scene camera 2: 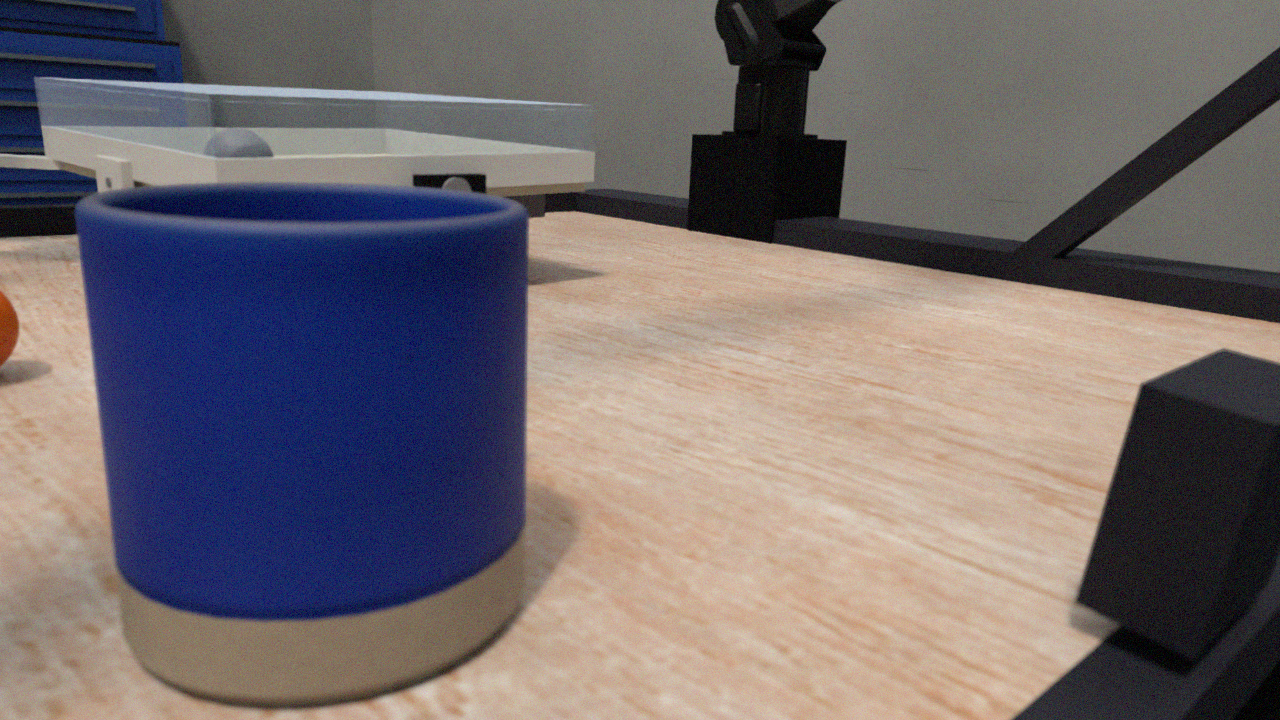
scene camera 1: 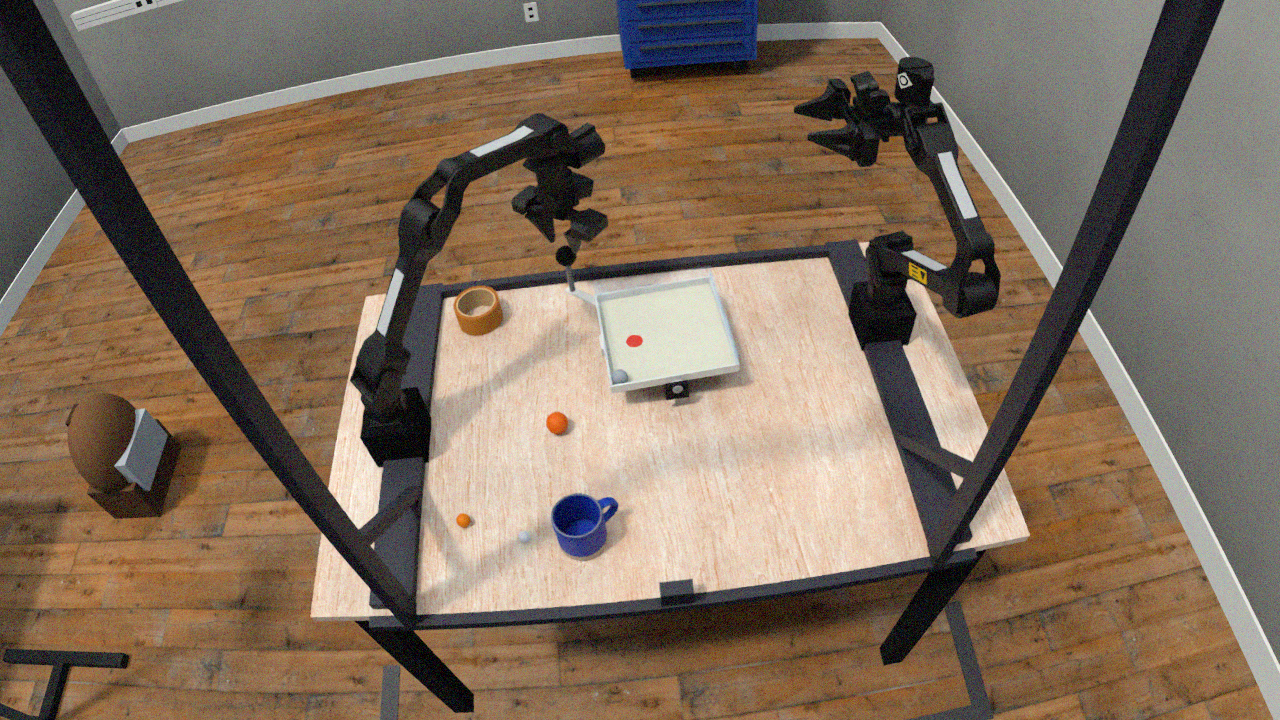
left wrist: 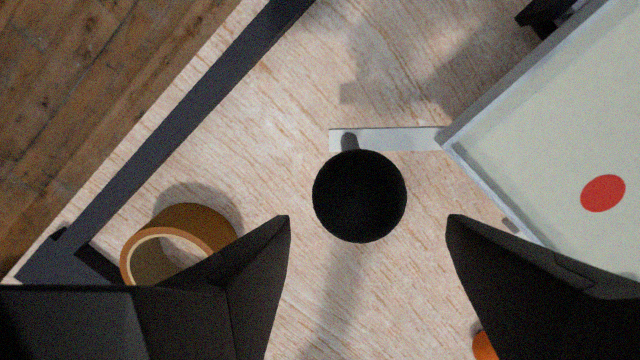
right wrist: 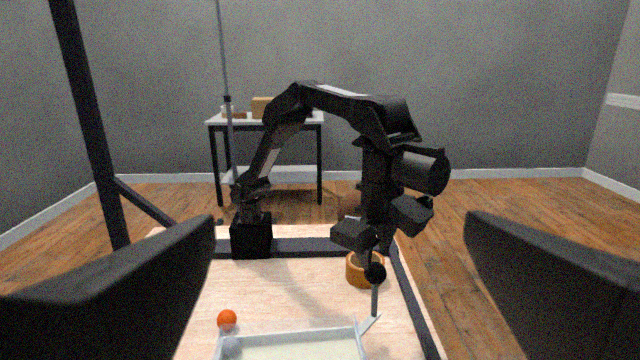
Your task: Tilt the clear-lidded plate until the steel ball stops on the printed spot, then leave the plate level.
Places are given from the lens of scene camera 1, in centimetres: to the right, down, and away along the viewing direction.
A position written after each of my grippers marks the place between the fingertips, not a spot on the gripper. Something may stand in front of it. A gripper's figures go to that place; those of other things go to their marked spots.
my left gripper (scene camera 1: pixel 564 247): -14, -21, 140
my right gripper (scene camera 1: pixel 800 123): 25, -37, 112
orange-brown ring (scene camera 1: pixel 482 324): -31, -7, 149
clear-lidded plate (scene camera 1: pixel 655 329): 3, -5, 134
The marked spots on the orange-brown ring and the clear-lidded plate are 37 cm apart.
